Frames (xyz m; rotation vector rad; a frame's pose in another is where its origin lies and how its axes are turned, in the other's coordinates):
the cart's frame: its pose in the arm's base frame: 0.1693 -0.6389 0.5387 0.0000 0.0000 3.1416
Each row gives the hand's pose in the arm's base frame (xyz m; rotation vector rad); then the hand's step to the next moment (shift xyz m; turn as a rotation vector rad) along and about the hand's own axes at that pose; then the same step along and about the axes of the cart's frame.
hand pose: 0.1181 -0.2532 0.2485 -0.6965 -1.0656 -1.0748
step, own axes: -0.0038 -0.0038 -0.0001 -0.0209 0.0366 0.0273
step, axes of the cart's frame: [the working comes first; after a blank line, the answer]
step, axes of the arm's base frame: -0.0039 -0.0001 -0.0037 0.0229 0.0439 -0.0083

0.0039 0.0001 -0.0037 -0.0229 -0.0439 -0.0083
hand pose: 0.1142 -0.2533 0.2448 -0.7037 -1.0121 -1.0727
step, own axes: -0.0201 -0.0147 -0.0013 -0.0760 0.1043 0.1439
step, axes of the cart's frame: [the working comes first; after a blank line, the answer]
step, axes of the arm's base frame: -0.0161 0.0013 -0.0190 0.0420 0.1882 -0.0127

0.0161 -0.0013 -0.0190 -0.0420 -0.1882 -0.0127
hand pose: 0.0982 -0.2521 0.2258 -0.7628 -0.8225 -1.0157
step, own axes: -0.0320 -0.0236 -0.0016 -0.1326 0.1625 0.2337
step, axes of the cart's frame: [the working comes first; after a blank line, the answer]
step, axes of the arm's base frame: -0.0311 0.0039 -0.0246 0.0592 0.3072 -0.0275

0.0311 -0.0039 -0.0246 -0.0592 -0.3072 -0.0275
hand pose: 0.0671 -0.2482 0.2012 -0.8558 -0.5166 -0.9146
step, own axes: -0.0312 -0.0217 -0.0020 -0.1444 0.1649 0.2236
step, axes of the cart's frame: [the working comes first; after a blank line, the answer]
step, axes of the arm's base frame: -0.0348 0.0059 -0.0142 0.0554 0.3052 -0.0426

0.0348 -0.0059 -0.0142 -0.0554 -0.3052 -0.0426
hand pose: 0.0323 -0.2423 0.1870 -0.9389 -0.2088 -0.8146
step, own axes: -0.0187 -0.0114 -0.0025 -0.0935 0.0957 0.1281
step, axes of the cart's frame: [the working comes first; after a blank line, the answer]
step, axes of the arm's base frame: -0.0214 0.0042 -0.0035 0.0251 0.1810 -0.0305

0.0214 -0.0042 -0.0035 -0.0251 -0.1810 -0.0305
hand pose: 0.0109 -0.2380 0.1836 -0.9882 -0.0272 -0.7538
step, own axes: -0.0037 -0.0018 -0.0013 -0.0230 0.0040 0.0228
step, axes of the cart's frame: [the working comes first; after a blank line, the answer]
step, axes of the arm's base frame: -0.0042 0.0005 -0.0007 -0.0079 0.0316 0.0021

0.0042 -0.0005 -0.0007 0.0079 -0.0316 0.0021
